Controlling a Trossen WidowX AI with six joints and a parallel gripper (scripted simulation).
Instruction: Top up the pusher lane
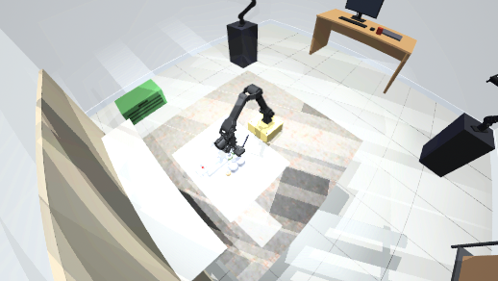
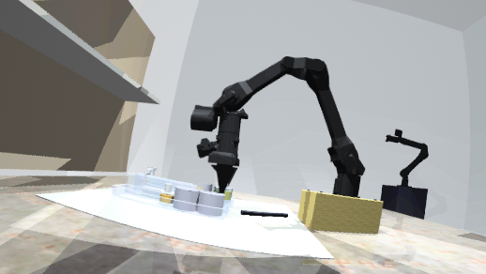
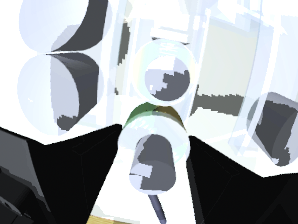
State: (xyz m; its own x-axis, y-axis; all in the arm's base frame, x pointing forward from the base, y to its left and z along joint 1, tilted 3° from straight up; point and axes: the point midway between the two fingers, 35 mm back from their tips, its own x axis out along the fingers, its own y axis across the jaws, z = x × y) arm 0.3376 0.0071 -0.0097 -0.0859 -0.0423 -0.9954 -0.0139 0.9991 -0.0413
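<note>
Now: gripper tip 120 mm past the black rod, 40 mm above it and 20 mm to the left of it. From my gripper tip the other things lie so: clear lane fixture (150 mm ahead, 30 mm below, 20 mm to the right).
</note>
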